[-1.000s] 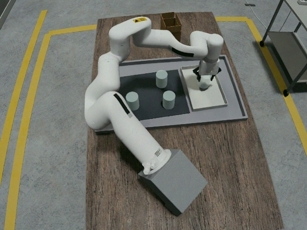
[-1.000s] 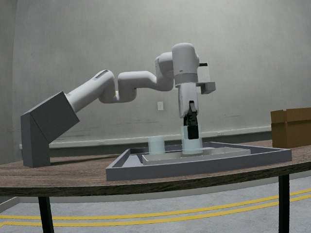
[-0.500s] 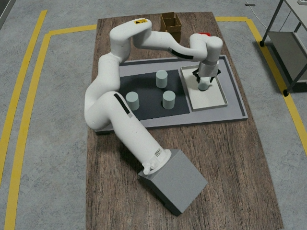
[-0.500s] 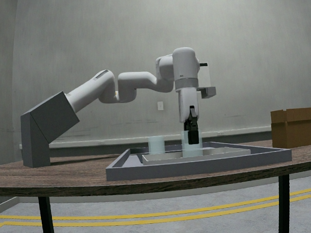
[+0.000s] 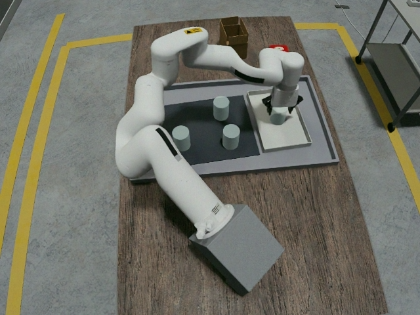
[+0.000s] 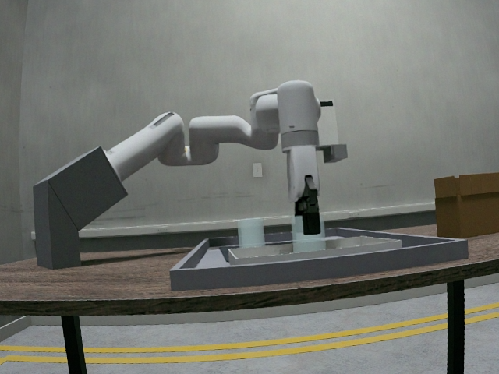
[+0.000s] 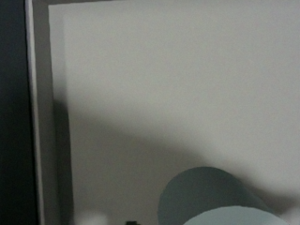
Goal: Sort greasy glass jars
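Now: hand 6 cm above the white tray. The rest, counted from my hand: red flat object: 43 cm ahead, 5 cm below, 2 cm to the left; grey base: 19 cm to the left, 7 cm below, 6 cm behind; dark drying mat: 30 cm to the left, 11 cm behind, 6 cm below.
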